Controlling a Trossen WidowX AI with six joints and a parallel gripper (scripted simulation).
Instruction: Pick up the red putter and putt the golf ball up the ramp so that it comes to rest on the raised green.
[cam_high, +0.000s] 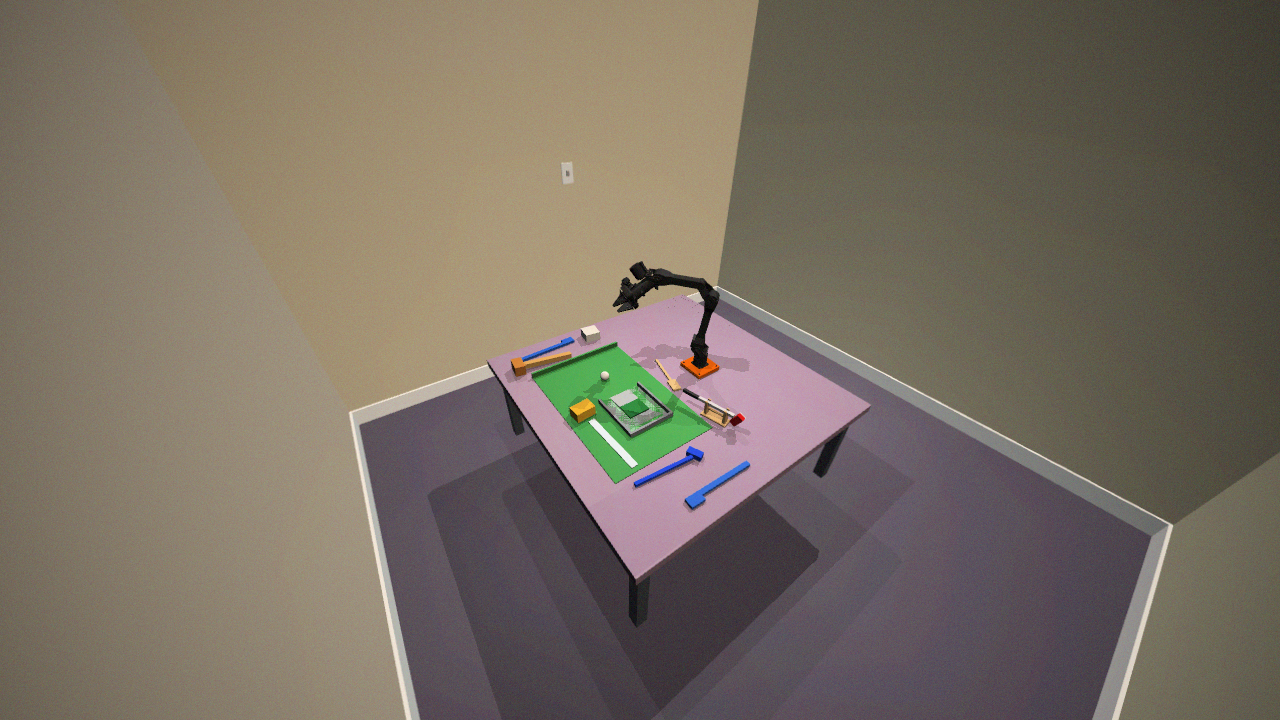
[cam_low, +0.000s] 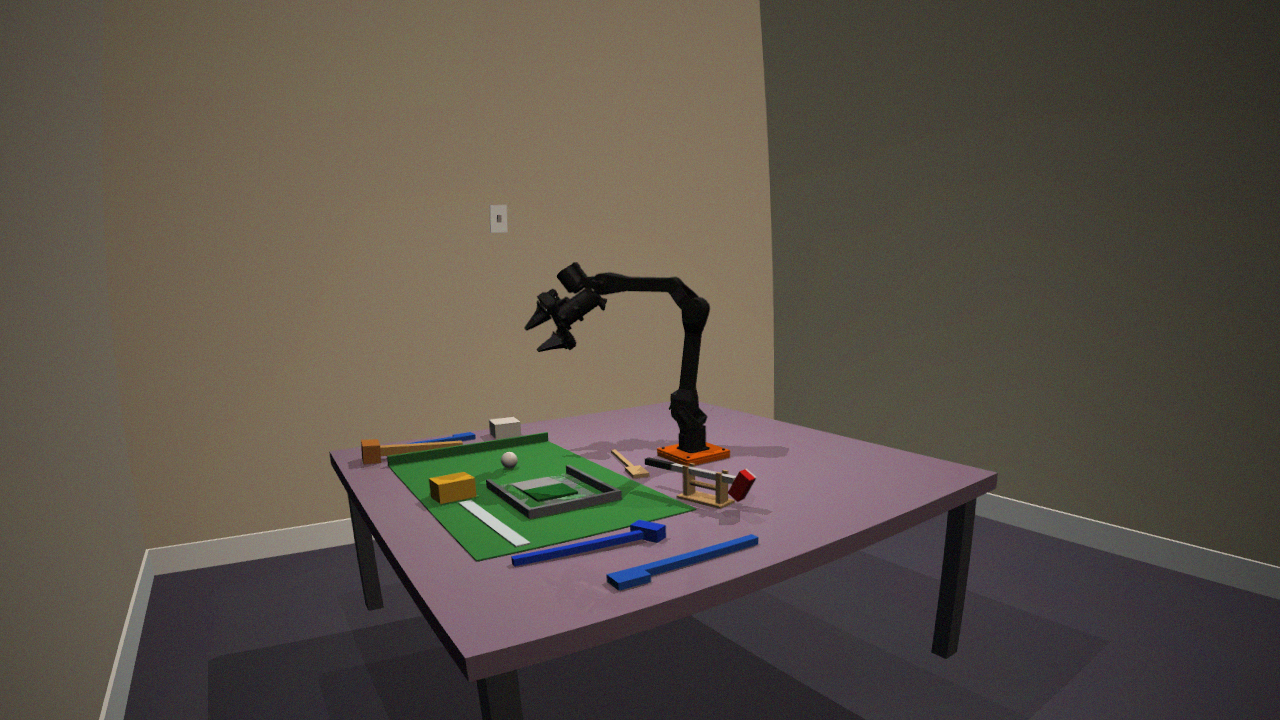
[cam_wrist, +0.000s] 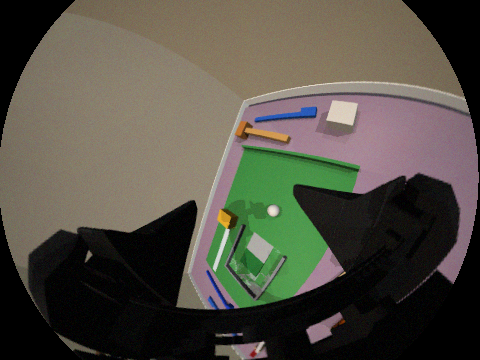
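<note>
Right now my gripper tip is 140 mm past the red putter, 540 mm to the right of it and 260 mm above it. The rest, counted from my gripper tip: white golf ball (110 mm ahead, 70 mm to the left, 290 mm below); then orange block (310 mm ahead, 220 mm to the left, 290 mm below); then white cube (20 mm behind, 290 mm to the right, 290 mm below).
</note>
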